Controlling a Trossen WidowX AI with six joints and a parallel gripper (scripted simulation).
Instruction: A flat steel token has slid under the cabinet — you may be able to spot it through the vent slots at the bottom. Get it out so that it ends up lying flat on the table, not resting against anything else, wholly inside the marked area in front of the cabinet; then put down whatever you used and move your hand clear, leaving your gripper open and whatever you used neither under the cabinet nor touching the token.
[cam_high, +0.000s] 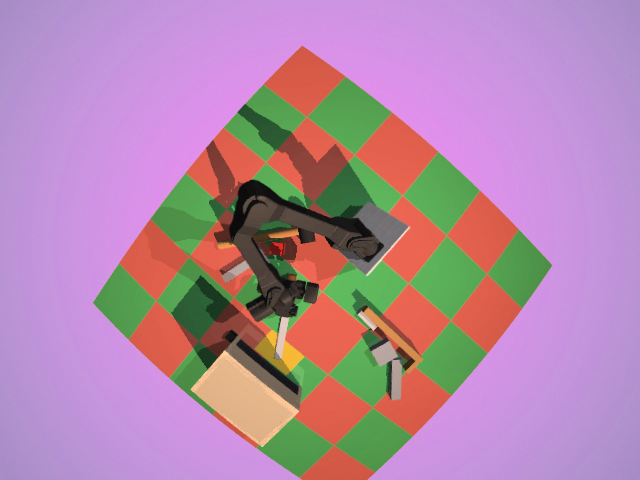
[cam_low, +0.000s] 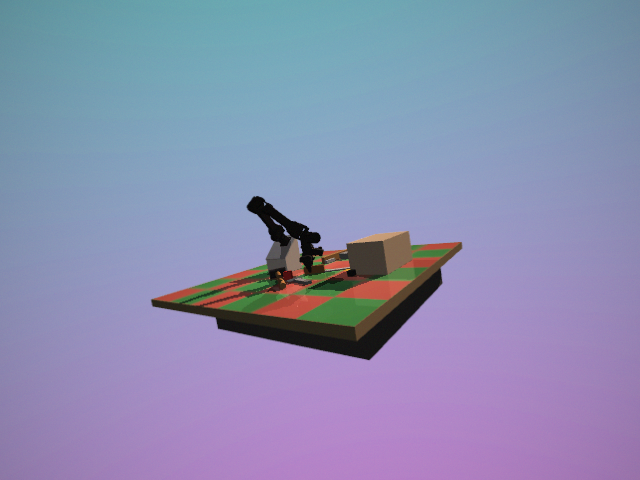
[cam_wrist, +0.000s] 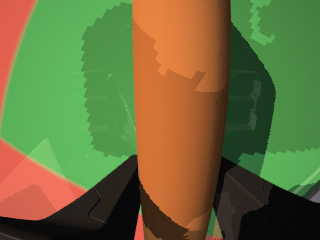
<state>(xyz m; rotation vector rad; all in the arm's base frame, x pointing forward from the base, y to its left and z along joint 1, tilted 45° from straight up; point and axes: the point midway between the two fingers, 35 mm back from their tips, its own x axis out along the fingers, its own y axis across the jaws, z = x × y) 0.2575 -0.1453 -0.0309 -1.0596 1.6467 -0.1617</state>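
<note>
Now: the red cube 50 mm behind my gripper tip, 120 mm to the right of it and 10 mm above it. From my gripper tip the other things lie so: grey t-shaped tool: 60 mm ahead, 150 mm to the right; then grey token: 290 mm ahead, 100 mm to the left, 10 mm below; then pale bar: 90 mm behind, 270 mm to the left.
</note>
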